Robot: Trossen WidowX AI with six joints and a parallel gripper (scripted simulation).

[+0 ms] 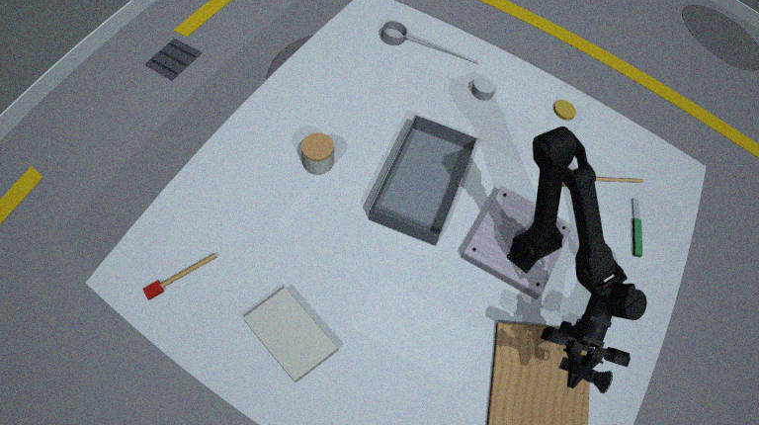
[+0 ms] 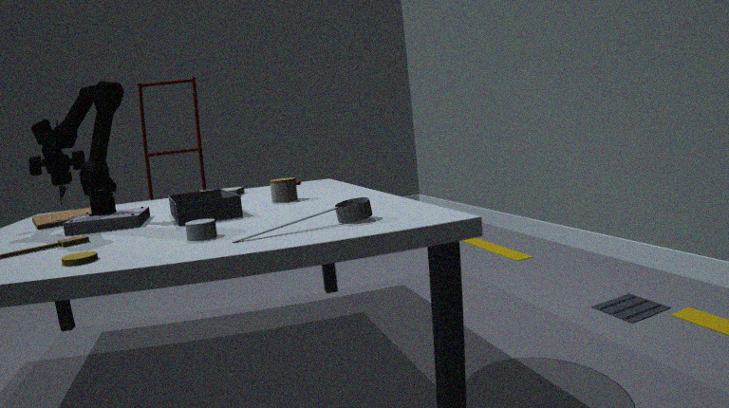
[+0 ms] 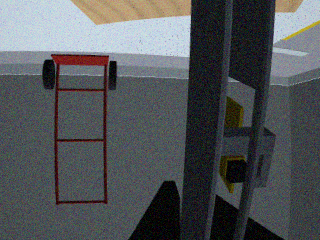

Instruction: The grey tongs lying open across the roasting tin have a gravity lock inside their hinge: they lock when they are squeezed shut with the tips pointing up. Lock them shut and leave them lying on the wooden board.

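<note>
Right now the yellow slider is 50 mm to the right of my gripper tip, 20 mm below it and 20 mm ahead of it. Round my gripper tip: pale slab: 510 mm ahead, 260 mm to the left, 160 mm below; green-handled tool: 570 mm to the right, 160 mm below, 50 mm ahead; wooden board: 160 mm below.
</note>
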